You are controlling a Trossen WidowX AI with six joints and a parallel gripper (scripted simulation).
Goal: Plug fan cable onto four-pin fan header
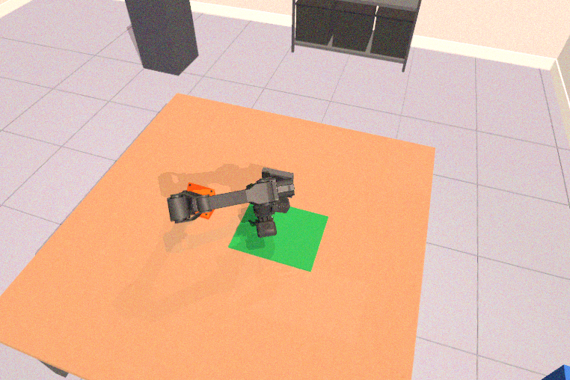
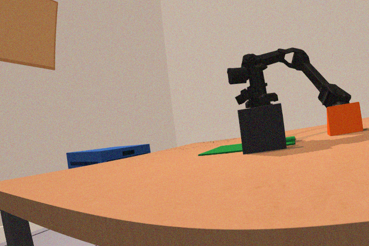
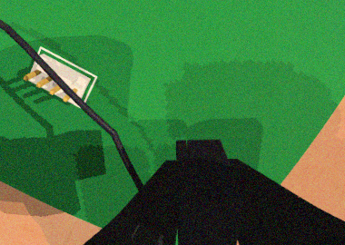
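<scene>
My gripper tip is 20 mm past the four-pin header, 70 mm to the right of it and 70 mm above it. From my gripper tip the other things lie so: fan (30 mm behind, 210 mm to the left, 10 mm below); green board (40 mm ahead, 40 mm to the left, 80 mm below).
</scene>
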